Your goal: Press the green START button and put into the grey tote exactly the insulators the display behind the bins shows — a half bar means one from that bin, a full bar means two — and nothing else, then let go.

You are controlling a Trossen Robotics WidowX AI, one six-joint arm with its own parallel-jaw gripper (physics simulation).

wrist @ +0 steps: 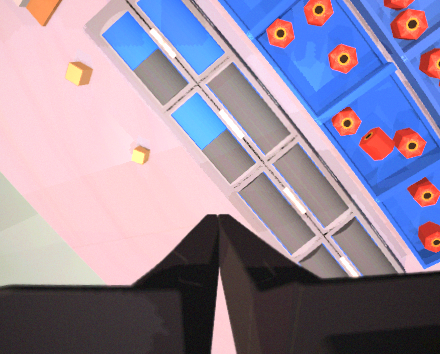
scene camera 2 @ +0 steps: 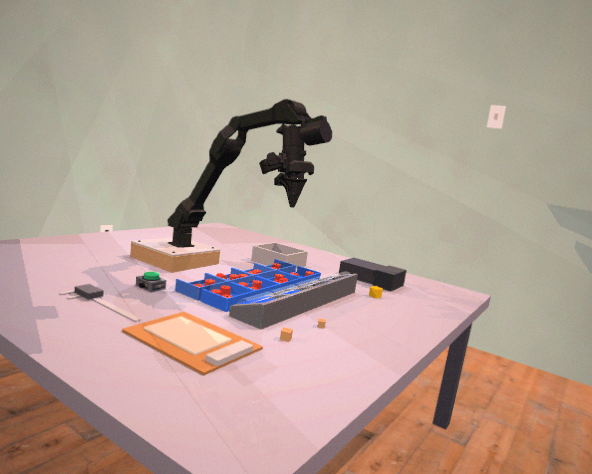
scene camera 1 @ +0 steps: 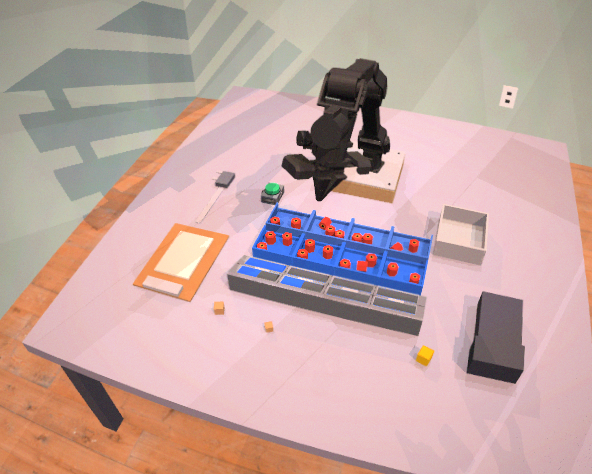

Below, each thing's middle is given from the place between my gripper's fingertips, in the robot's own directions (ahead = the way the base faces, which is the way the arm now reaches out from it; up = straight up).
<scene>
Now: the orange board with white pad (scene camera 2: 203,347) 34 cm to the right of my hand, 25 cm below it and 10 cm ahead of it. The rest, counted from my hand: dark box (scene camera 1: 497,352) 45 cm to the left, 23 cm below, 2 cm behind; grey tote (scene camera 1: 462,233) 30 cm behind, 28 cm to the left, 23 cm below.
</scene>
